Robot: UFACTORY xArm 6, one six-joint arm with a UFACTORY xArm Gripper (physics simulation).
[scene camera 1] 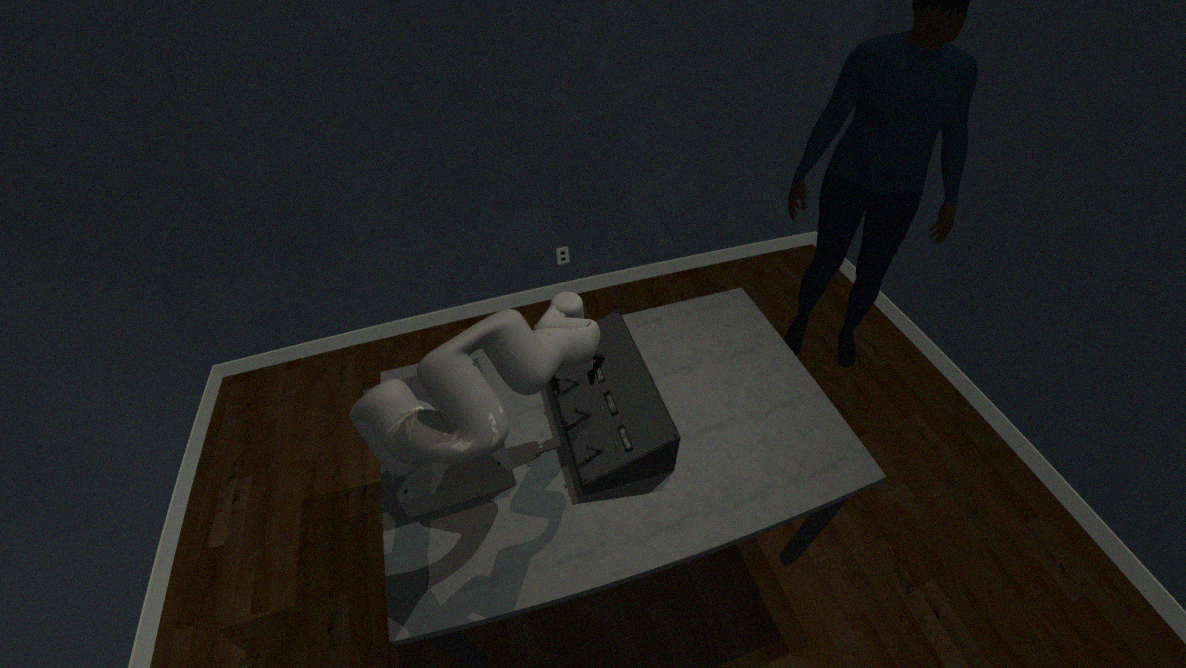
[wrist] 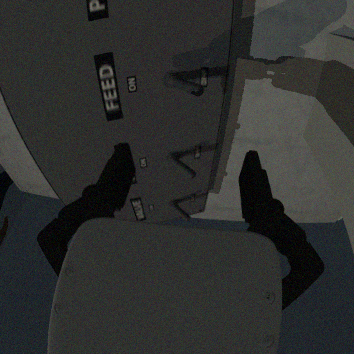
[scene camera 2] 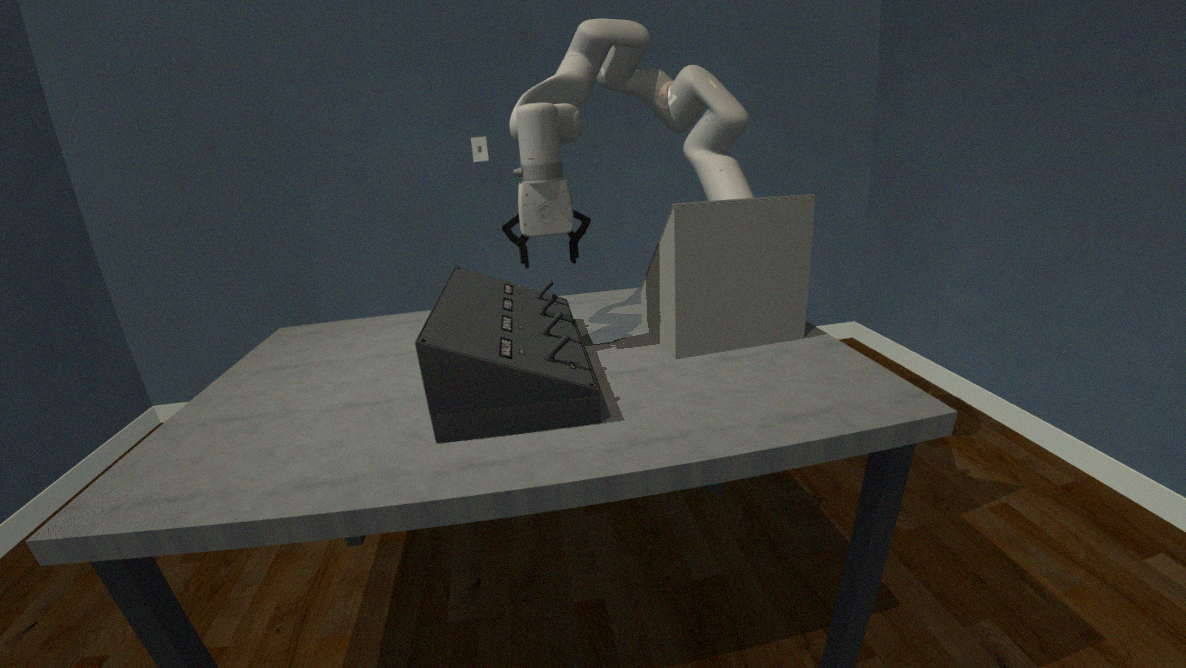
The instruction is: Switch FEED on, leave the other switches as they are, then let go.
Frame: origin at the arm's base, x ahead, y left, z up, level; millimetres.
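Where they show: gripper, fingertip midpoint: (scene camera 1: 574, 385) (wrist: 186, 159) (scene camera 2: 550, 264); arm's base at its link origin: (scene camera 2: 745, 234).
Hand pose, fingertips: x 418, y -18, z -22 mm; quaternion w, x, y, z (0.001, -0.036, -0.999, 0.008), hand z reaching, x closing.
Observation:
Things, the pixels of their top centre, and the offset from my fingertips. "spot": a spot on its surface instead. Level surfaces: height alone.
- mark at a spot on its surface: (wrist: 132, 84) spot: 33 mm right, 64 mm ahead, 90 mm down
- FEED lever at its top centre: (wrist: 182, 90) (scene camera 2: 547, 295) 27 mm right, 7 mm ahead, 69 mm down
- PUMP label at a spot on its surface: (wrist: 97, 7) spot: 127 mm right, 79 mm ahead, 80 mm down
- table at its surface level: 198 mm down
The dark sloped switch panel (scene camera 1: 643, 402) (scene camera 2: 468, 311) (wrist: 55, 75) stands on the table. Its FEED label (wrist: 108, 86) reads clearly in the wrist view, with an ON mark (wrist: 132, 84) beside it. The FEED lever (wrist: 185, 81) (scene camera 2: 548, 306) leans toward the panel's low edge, away from ON. The neighbouring levers (wrist: 184, 166) (wrist: 181, 209) lean the same way. The PUMP label (wrist: 97, 7) is cut off at the top of the wrist view. My gripper (scene camera 2: 550, 263) (wrist: 186, 159) is open and empty above the panel, apart from the levers. Its left finger hides part of another label.
A large pale block (scene camera 2: 741, 277) stands beside the arm's base in scene camera 2. The table (scene camera 1: 771, 414) (scene camera 2: 315, 414) bears the panel and the arm. A person (scene camera 1: 896, 124) stands beyond the table's far right corner.

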